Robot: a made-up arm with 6 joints.
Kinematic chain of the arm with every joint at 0, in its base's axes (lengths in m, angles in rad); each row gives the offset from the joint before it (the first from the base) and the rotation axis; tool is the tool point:
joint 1: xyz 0 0 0.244 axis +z
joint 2: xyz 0 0 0 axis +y
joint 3: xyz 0 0 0.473 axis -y
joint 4: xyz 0 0 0 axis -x
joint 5: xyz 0.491 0 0 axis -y
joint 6: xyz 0 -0.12 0 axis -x
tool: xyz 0 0 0
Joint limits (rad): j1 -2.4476..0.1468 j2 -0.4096..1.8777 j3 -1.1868..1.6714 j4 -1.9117..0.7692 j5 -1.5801..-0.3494 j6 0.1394..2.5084
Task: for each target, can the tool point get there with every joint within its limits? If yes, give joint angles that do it. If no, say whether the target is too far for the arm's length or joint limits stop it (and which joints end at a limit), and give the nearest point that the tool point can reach.
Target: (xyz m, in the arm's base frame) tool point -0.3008 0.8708 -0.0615
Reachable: no: joint limits stop it (at a limit: joint 1, joint 2) | nearest point -0.0539 0.1112 0.0005 | short by 0.801 m
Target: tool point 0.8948 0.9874 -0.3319
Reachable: no: too far | nearest point 0.8393 0.1647 -0.2008 | short by 0.835 m
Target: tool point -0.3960 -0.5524 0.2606
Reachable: yes | joints -2.1273 0.7108 0.1877 -1.1916 -0.7313 1.1898
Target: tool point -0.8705 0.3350 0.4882
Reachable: no: joint limits stop it (at a limit: joint 1) | nearest point -0.4264 -0.1987 0.4882 | short by 0.694 m
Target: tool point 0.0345 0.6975 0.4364
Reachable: no: joint limits stop it (at a limit: joint 1, joint 2, joint 4) | nearest point 0.2077 0.0713 0.3771 | short by 0.652 m
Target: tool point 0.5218 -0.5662 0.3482
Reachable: yes | joints -0.8389 0.7573 0.5025 -1.6522 -0.7414 0.8918
